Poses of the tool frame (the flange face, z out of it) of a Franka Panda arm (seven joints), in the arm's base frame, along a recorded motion.
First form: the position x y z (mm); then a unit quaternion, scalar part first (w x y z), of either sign.
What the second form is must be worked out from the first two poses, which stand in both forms.
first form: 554 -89 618 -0.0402 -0.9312 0.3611 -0.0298
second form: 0.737 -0.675 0.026 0.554; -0.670 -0.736 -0.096 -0.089; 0.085 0.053 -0.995 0.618; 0 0 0 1
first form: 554 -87 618 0.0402 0.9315 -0.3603 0.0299
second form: 0.739 -0.674 0.027 0.554; -0.669 -0.737 -0.096 -0.087; 0.085 0.053 -0.995 0.618; 0 0 0 1
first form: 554 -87 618 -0.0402 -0.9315 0.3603 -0.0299
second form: 0.739 -0.674 0.027 0.554; -0.669 -0.737 -0.096 -0.087; 0.085 0.053 -0.995 0.618; 0 0 0 1
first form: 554 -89 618 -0.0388 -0.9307 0.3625 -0.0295
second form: 0.735 -0.677 0.027 0.554; -0.672 -0.734 -0.094 -0.089; 0.083 0.051 -0.995 0.618; 0 0 0 1
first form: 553 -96 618 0.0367 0.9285 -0.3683 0.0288
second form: 0.727 -0.686 0.026 0.553; -0.682 -0.726 -0.089 -0.096; 0.081 0.047 -0.996 0.618; 0 0 0 1
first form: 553 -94 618 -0.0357 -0.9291 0.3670 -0.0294
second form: 0.729 -0.684 0.028 0.553; -0.680 -0.728 -0.088 -0.094; 0.081 0.045 -0.996 0.618; 0 0 0 1
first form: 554 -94 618 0.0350 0.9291 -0.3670 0.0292
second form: 0.729 -0.684 0.029 0.554; -0.680 -0.728 -0.086 -0.094; 0.080 0.044 -0.996 0.618; 0 0 0 1
